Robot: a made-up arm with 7 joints. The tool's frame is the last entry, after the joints.
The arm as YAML. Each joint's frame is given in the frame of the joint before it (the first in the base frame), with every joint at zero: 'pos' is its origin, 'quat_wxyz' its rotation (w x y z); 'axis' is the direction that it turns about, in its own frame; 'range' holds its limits. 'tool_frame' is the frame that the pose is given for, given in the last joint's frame.
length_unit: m
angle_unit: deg
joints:
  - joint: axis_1
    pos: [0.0, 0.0, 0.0]
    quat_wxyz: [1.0, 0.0, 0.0, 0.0]
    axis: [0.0, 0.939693, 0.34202]
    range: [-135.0, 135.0]
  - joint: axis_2
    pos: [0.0, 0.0, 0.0]
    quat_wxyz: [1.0, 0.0, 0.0, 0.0]
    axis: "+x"
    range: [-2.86, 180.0]
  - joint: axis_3
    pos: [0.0, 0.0, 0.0]
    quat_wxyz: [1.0, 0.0, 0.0, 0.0]
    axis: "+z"
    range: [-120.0, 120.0]
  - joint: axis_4
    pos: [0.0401, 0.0, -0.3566]
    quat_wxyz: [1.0, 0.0, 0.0, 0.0]
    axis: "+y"
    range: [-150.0, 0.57]
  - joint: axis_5
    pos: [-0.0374, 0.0, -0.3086]
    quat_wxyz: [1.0, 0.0, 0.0, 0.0]
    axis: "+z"
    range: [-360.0, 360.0]
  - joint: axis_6
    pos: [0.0, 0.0, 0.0]
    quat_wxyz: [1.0, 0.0, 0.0, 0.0]
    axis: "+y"
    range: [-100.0, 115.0]
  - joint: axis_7
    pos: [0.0, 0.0, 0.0]
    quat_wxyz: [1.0, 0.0, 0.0, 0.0]
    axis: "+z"
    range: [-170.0, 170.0]
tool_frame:
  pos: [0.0, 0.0, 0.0]
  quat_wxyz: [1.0, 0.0, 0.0, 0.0]
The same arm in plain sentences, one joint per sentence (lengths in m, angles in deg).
The arm has seven revolute joints in a row. What follows holds with every joint at zero, and every direction is one of the base frame's.
Joint 1 lies at the same point as the base frame's origin and turns about the direction (0, 0.9397, 0.342), from -135 to 135 deg.
Joint 2 lies at the same point as joint 1 and turns about +x, from -2.86 to 180 deg.
Joint 3 lies at the same point as joint 2 and turns about +z, from -120 to 120 deg.
Joint 4 lies 0.0401 m along +x and 0.3566 m along -z from joint 3 and turns about +y, from -150 to 0.57 deg.
Joint 5 lies 0.0374 m along -x and 0.3086 m along -z from joint 4 and turns about +z, from -360 to 360 deg.
Joint 6 lies at the same point as joint 5 and turns about +y, from -100 to 115 deg.
Joint 7 lies at the same point as joint 6 and turns about +z, from -170 to 170 deg.
The tool frame, which is the frame that the pose is given for, lies at the same point as joint 7; its axes are parallel to the base frame's.

